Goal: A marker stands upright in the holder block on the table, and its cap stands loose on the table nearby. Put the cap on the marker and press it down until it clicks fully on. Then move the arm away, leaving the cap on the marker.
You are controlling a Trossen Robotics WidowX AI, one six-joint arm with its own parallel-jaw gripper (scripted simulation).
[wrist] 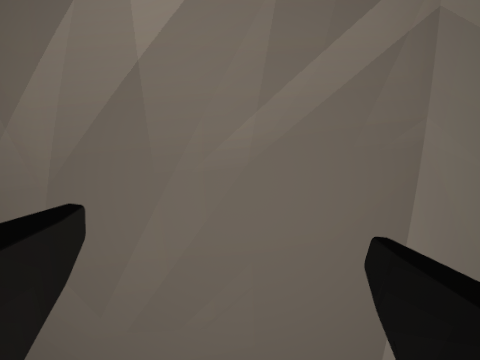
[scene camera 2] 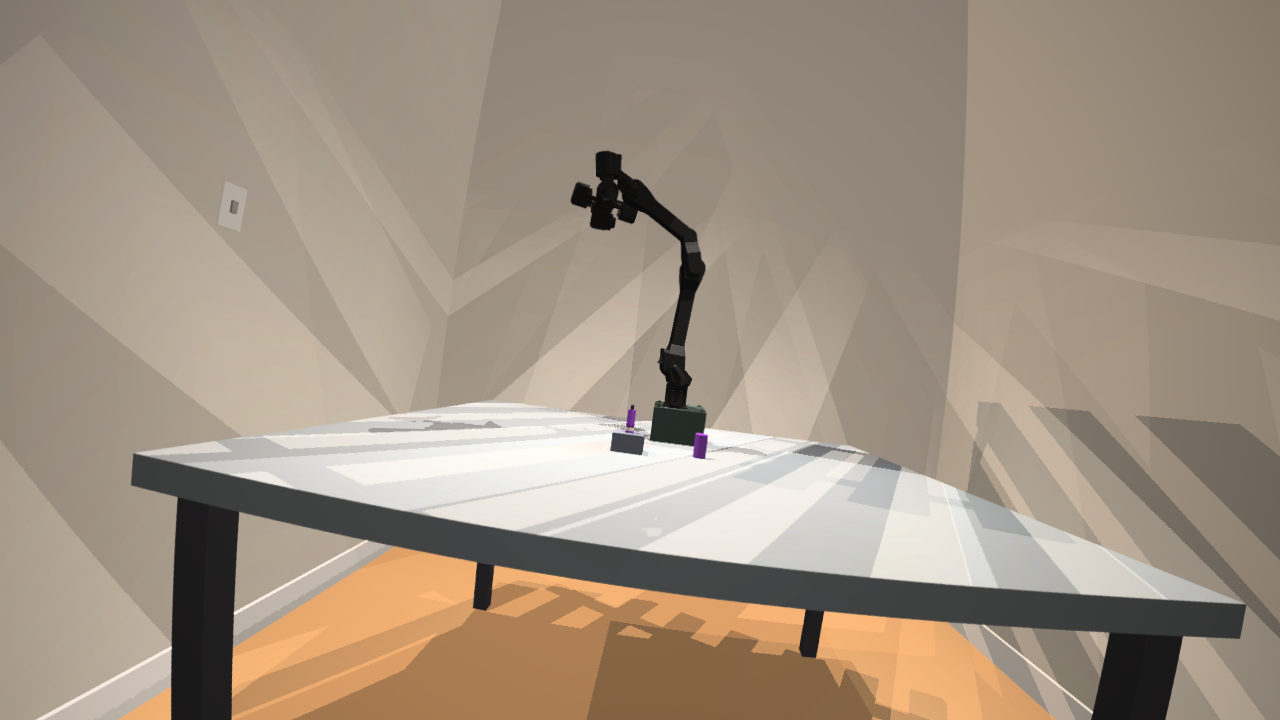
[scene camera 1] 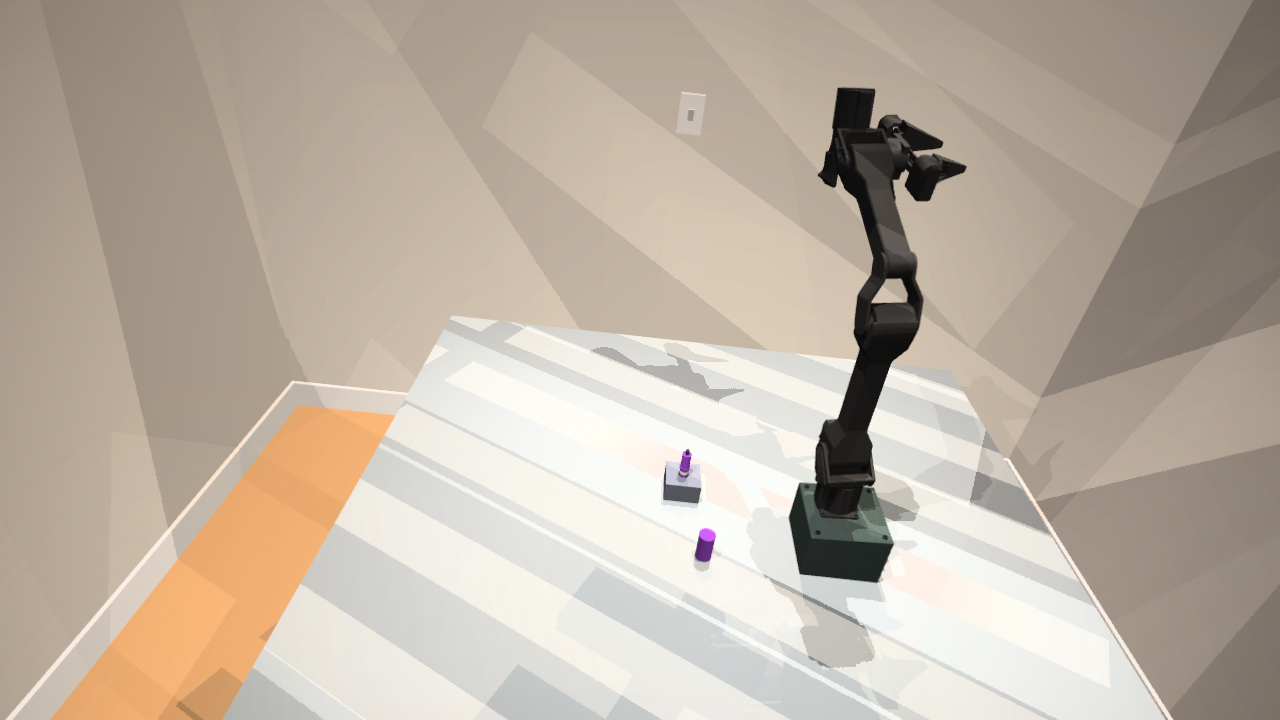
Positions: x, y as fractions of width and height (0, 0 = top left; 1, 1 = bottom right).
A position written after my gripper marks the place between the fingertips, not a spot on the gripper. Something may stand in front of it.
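Scene camera 1 shows my gripper (scene camera 1: 0.74, 0.22), open and holding nothing. Scene camera 2 shows my gripper as well (scene camera 2: 0.47, 0.29), and the wrist view also shows the gripper (wrist: 0.48, 0.66).
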